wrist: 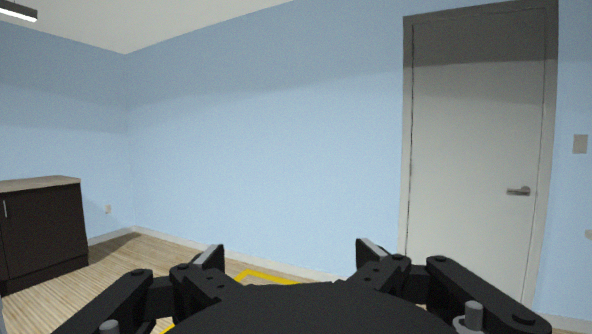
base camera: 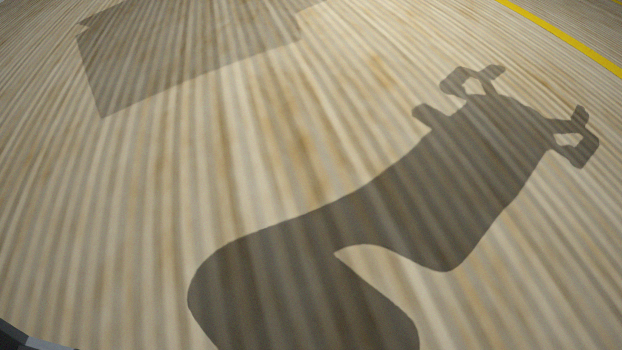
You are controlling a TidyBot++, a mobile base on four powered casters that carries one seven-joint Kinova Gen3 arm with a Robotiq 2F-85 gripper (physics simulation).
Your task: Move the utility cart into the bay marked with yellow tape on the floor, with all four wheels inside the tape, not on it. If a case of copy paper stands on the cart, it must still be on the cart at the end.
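Places are measured from the arm's base along level axes (x ahead, y down, z left), in millimetres.
Pixels of known places: gripper, fingertip midpoint: (wrist: 290, 256).
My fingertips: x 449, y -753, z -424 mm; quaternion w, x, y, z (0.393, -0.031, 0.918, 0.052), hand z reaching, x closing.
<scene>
Behind a point stands the place of what it marks.
The utility cart and a case of copy paper do not show in either view. Yellow tape (base camera: 560, 35) @(x 1127, y 396, z -759 mm) (wrist: 247, 273) @(x 2146, y 400, z -1540 mm) lies on the floor: a strip crosses the upper right of the base camera view, and a corner shows between the fingers low in the wrist view, with another piece at the bottom left. The rest of the bay is hidden behind the gripper or out of view. My gripper (wrist: 290, 256) @(x 449, y -753, z -424 mm) is open, its two fingers wide apart with nothing between them, facing the wall and raised above the floor.
A dark cabinet (wrist: 45, 230) @(x 3236, y -87, z -136 mm) with a light top stands at the left in the wrist view. A grey door (wrist: 475, 140) @(x 531, y -839, z -2237 mm) is in the blue wall (wrist: 265, 150) @(x 2083, y -755, z -1744 mm) at the right. In the base camera view, the arm's shadow and a straight-edged shadow fall on the wooden floor (base camera: 150, 200) @(x 391, y 396, z 240 mm).
</scene>
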